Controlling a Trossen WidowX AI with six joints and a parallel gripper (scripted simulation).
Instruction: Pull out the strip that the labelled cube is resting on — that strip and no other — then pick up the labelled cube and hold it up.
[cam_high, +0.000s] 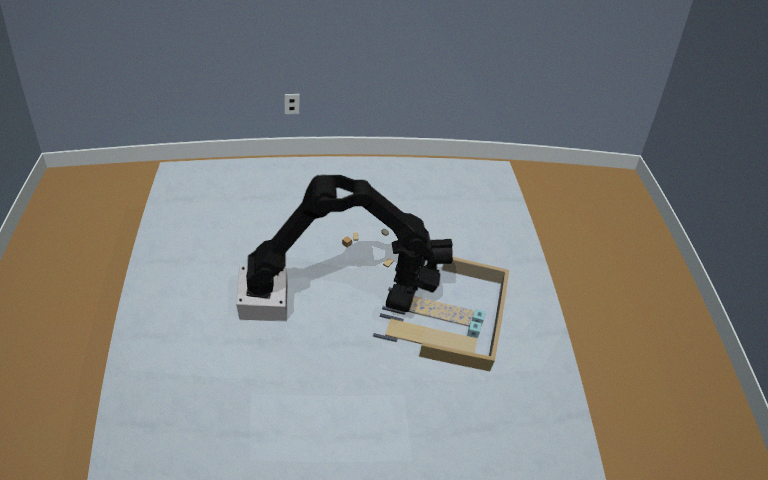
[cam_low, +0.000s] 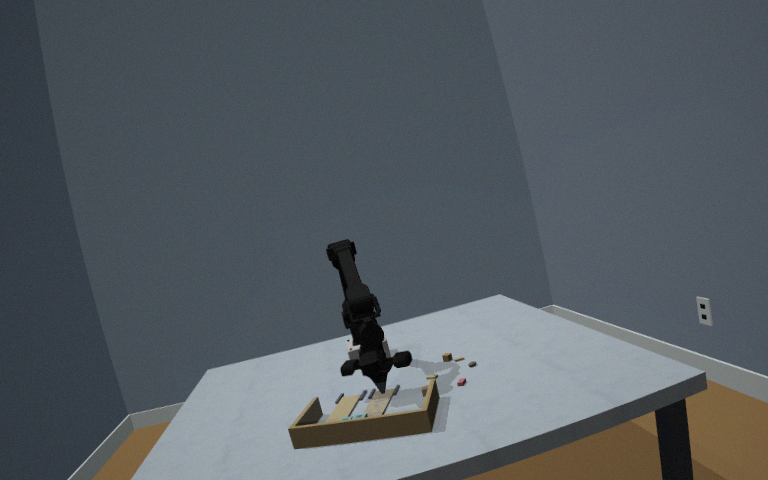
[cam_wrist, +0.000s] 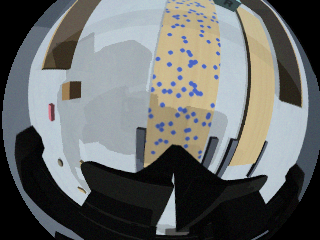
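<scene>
My gripper tip is now 14 cm to the right of the tan chip and 4 cm past it. From my gripper tip the other things lie so: grey pebble (26 cm to the left, 5 cm behind); red piece (21 cm to the left, 6 cm ahead).
</scene>
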